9 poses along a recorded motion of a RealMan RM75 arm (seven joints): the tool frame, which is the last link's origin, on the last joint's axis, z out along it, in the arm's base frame.
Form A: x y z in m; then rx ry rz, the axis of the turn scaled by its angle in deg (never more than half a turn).
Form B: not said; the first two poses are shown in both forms.
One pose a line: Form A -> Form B
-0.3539 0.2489 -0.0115 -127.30 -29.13 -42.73 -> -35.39 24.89 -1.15 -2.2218 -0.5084 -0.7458
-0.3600 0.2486 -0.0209 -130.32 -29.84 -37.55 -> -36.00 24.86 -2.09 -2.2745 -0.5208 -0.6554
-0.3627 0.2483 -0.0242 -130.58 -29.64 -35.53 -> -36.27 24.83 -2.42 -2.2791 -0.5173 -0.6201
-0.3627 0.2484 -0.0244 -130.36 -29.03 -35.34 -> -36.27 24.84 -2.44 -2.2752 -0.5067 -0.6168
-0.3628 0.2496 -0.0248 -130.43 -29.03 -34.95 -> -36.28 24.96 -2.48 -2.2764 -0.5067 -0.6100
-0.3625 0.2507 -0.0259 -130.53 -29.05 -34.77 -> -36.25 25.07 -2.59 -2.2782 -0.5070 -0.6069
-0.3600 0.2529 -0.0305 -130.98 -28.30 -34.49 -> -36.00 25.29 -3.05 -2.2860 -0.4939 -0.6020
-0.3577 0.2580 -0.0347 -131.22 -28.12 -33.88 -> -35.77 25.80 -3.47 -2.2902 -0.4908 -0.5913
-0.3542 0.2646 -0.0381 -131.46 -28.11 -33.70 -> -35.42 26.46 -3.81 -2.2944 -0.4906 -0.5882
